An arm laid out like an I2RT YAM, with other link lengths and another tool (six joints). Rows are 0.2 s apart.
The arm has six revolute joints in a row. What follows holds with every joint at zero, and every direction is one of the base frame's.
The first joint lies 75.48 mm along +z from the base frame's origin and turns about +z.
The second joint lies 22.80 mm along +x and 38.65 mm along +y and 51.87 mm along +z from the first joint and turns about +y.
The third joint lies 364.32 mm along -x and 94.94 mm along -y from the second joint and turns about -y.
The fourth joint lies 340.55 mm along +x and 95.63 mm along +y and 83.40 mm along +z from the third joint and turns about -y.
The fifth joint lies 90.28 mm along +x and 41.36 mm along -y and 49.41 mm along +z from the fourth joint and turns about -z.
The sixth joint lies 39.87 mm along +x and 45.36 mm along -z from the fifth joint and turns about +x.
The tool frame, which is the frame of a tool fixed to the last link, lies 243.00 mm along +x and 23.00 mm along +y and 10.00 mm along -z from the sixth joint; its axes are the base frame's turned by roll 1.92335, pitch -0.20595 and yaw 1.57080 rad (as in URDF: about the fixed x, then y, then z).
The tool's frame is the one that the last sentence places.
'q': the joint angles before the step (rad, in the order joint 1, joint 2, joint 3, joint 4, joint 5, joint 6). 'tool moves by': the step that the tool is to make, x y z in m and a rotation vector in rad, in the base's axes. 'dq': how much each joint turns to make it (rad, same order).
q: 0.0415 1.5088 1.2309 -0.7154 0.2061 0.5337
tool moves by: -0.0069 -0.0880 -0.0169 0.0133 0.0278 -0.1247
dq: -0.1767 0.0275 -0.0055 0.0118 -0.0380 -0.0381
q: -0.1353 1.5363 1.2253 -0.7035 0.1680 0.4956
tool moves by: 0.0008 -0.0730 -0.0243 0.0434 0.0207 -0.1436
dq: -0.1401 0.0818 0.0317 0.0175 -0.0310 0.0230
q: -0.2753 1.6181 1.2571 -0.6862 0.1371 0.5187
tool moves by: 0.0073 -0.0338 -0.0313 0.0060 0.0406 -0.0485
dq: -0.0485 0.0938 0.0343 0.0194 0.0055 -0.0030
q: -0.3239 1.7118 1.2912 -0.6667 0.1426 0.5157
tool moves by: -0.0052 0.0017 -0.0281 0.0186 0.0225 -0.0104
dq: -0.0028 0.0237 -0.0399 0.0347 -0.0059 0.0116
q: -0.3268 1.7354 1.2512 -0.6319 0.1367 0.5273
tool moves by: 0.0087 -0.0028 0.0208 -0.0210 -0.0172 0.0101
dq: 0.0052 -0.0066 0.0405 -0.0226 0.0107 -0.0110
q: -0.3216 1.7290 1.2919 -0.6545 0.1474 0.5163
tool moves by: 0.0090 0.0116 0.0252 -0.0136 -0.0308 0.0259
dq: 0.0238 -0.0262 0.0247 -0.0169 0.0021 -0.0036
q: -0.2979 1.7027 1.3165 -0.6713 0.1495 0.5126
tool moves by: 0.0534 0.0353 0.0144 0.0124 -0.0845 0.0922
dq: 0.0547 0.0446 0.0486 0.0758 -0.0491 -0.0139
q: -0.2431 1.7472 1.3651 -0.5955 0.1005 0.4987
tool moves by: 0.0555 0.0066 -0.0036 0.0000 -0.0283 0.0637
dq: 0.0145 0.1237 0.1261 0.0282 -0.0335 -0.0367
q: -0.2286 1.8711 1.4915 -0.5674 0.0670 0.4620
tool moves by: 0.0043 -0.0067 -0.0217 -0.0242 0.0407 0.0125
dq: 0.0001 0.0500 0.0257 -0.0076 0.0198 -0.0290
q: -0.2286 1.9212 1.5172 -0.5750 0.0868 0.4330
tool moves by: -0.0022 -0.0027 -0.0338 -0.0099 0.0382 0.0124
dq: -0.0012 0.0396 -0.0228 0.0294 0.0079 -0.0215
